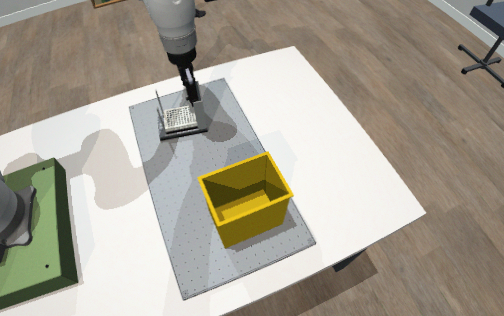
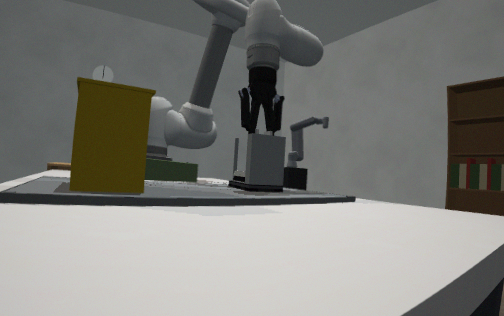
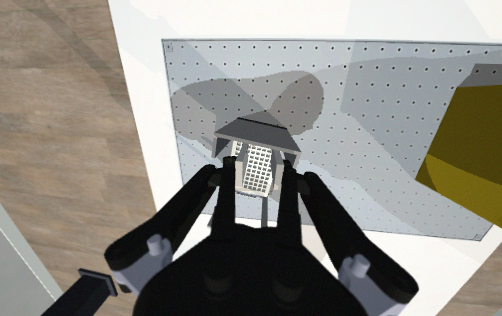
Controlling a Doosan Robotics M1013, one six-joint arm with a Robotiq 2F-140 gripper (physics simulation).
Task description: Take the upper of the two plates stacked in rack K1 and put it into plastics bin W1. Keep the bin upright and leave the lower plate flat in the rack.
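Frame: origin at the arm's base, x ahead, y left, z up, level; centimetres.
Seen in the pictures: gripper, fingertip midpoint: (image 1: 193, 106) (image 3: 259, 152); arm's base at its link origin: (image 1: 5, 221) (image 2: 148, 159).
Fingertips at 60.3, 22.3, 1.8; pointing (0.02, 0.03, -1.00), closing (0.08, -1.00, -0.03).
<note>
Pixels of each thing's top centre, then the offset from my fingertips to it, as dx, dy, dz. Level surfaces: height alone.
- Rack K1 at its top centre: (image 3: 244, 201) (image 2: 256, 137) (image 1: 174, 95) -4.7, +1.0, +5.6
- Bin W1 at its top centre: (image 2: 113, 95) (image 1: 244, 186) +5.6, -36.7, +9.4
- white table at its surface level: dz -9.9
Rack K1 (image 1: 184, 135) (image 2: 266, 162) (image 3: 257, 138) is a small grey holder with a dark base and raised walls. A white plate with a grid of wells (image 1: 180, 118) (image 3: 258, 172) lies flat in it as the top of the stack; the lower plate is hard to make out below it. My gripper (image 1: 193, 103) (image 2: 262, 132) (image 3: 259, 152) points down over the rack, its fingertips near the top of the tall wall. It is partly open, with a gap between the fingers and no plate held. Bin W1 (image 1: 256, 227) (image 2: 111, 137) (image 3: 467, 122), yellow, stands upright; its visible inside shows no plate.
The rack and bin stand on a grey perforated board (image 1: 175, 240) (image 2: 210, 200) (image 3: 360, 65) on a white table (image 1: 340, 150) (image 2: 200, 260). The arm's green base block (image 1: 47, 215) (image 2: 172, 170) is beside the board. A second small arm (image 2: 297, 140) stands behind the rack.
</note>
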